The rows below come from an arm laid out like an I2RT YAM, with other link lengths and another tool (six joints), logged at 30 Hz.
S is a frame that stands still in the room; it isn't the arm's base.
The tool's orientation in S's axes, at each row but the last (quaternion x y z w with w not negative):
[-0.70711 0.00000 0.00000 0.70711]
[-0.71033 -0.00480 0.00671 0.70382]
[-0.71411 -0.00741 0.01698 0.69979]
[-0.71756 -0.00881 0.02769 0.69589]
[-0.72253 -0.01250 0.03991 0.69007]
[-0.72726 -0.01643 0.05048 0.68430]
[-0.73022 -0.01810 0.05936 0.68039]
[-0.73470 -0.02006 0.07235 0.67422]
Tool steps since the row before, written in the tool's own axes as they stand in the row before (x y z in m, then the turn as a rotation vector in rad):
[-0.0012 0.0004 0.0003 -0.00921 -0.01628 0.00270]
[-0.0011 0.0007 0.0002 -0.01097 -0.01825 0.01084]
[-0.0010 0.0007 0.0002 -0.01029 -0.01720 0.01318]
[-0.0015 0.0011 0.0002 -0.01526 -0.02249 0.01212]
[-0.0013 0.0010 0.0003 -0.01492 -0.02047 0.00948]
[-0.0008 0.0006 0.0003 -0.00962 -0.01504 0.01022]
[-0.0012 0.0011 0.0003 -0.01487 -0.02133 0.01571]
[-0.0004 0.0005 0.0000 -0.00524 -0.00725 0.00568]
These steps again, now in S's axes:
[-0.0012 0.0003 -0.0004 -0.00921 0.00270 0.01628]
[-0.0011 0.0002 -0.0007 -0.01110 0.01083 0.01818]
[-0.0010 0.0002 -0.0007 -0.01051 0.01317 0.01707]
[-0.0015 0.0001 -0.0011 -0.01528 0.01202 0.02253]
[-0.0014 0.0002 -0.0010 -0.01482 0.00932 0.02062]
[-0.0009 0.0002 -0.0006 -0.00987 0.01021 0.01489]
[-0.0013 0.0001 -0.0010 -0.01535 0.01555 0.02111]
[-0.0004 -0.0001 -0.0005 -0.00544 0.00560 0.00716]

